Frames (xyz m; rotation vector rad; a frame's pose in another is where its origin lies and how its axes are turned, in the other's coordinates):
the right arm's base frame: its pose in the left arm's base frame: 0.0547 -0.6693 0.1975 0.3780 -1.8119 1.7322
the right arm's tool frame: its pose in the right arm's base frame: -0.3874 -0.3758 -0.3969 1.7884 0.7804 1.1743
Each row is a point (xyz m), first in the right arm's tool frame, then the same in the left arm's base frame.
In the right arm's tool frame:
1: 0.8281 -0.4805 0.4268
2: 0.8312 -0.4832 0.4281
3: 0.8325 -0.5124 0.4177
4: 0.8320 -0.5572 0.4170
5: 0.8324 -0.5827 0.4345
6: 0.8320 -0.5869 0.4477
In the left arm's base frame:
1: -0.2791 -0.0067 0.0263
2: -0.2826 -0.0045 0.0248
3: -0.2793 0.0179 0.0036
4: -0.2798 0.0584 -0.0157
5: -0.2896 0.0876 -0.0128
6: -0.2960 0.0961 -0.0039

